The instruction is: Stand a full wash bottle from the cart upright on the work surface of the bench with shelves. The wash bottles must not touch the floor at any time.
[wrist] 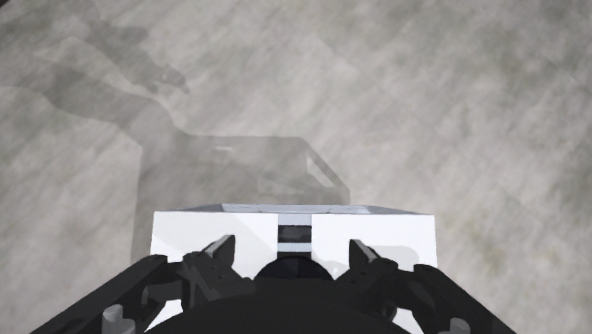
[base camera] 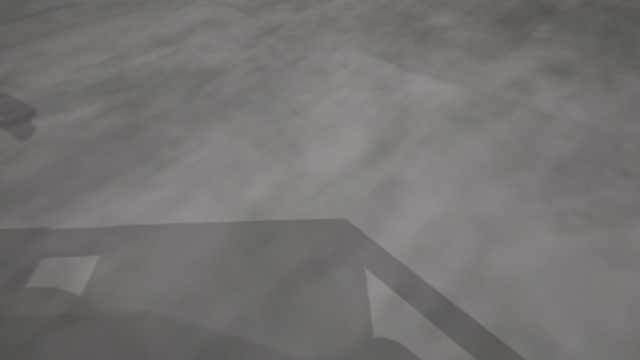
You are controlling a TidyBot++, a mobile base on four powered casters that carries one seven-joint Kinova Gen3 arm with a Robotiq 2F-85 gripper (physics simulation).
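Places are measured from the arm's base along level axes (x ahead, y left, z up), in millimetres.
Pixels of known places: gripper, fingertip midpoint: (wrist: 291, 249).
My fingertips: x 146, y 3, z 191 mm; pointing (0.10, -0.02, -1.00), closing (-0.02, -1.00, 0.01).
Observation:
Behind a point stands the place of what it marks.
My gripper (wrist: 291, 249) @(z 191, x 146, y 3 mm) is open, with its two dark fingers wide apart at the bottom of the wrist view. No object shows between the fingertips. Below them is the white top of my own mobile base (wrist: 195, 230) @(z -14, x 120, y 174 mm). The wash bottles, the cart and the bench with shelves do not show in the base camera view or the wrist view.
Mottled grey floor (base camera: 320, 125) @(z -397, x 588, y -3 mm) (wrist: 475, 125) @(z -397, x 461, y -713 mm) spreads in front of the base in both views. Shadows of the base and the arm lie on it. A small dark reddish patch shows at the top left corner of the wrist view, too little to tell what it is.

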